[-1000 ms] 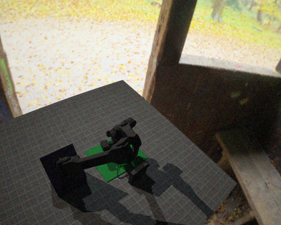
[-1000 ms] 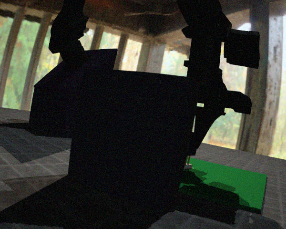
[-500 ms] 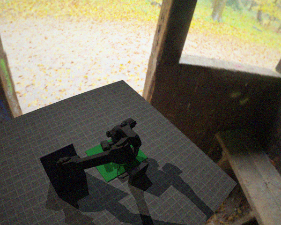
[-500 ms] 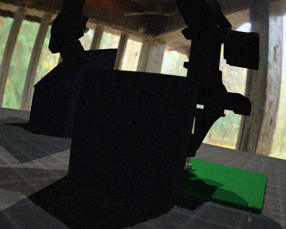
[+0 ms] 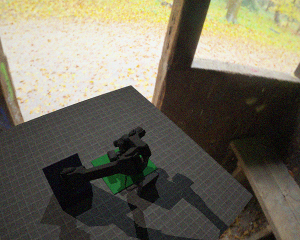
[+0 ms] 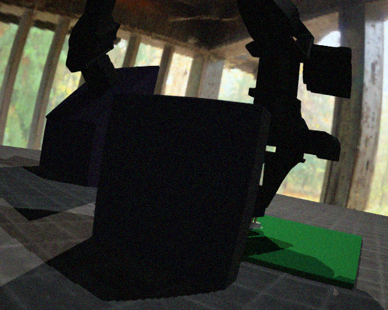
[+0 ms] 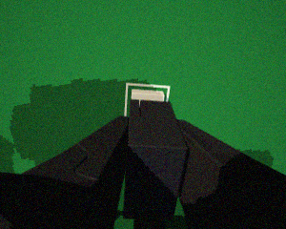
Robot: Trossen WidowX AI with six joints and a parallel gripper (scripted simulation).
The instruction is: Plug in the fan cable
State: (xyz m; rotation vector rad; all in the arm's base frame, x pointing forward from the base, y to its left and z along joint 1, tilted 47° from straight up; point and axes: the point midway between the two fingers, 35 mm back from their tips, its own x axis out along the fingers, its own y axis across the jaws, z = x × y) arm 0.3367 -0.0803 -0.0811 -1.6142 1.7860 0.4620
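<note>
The fan header lies 10 mm to the right of my gripper tip and 30 mm below it. Also, from my gripper tip: green board 10 mm to the right, 40 mm below; then dark fan 190 mm to the right, 30 mm above; then fan plug 10 mm to the right, 10 mm above.
</note>
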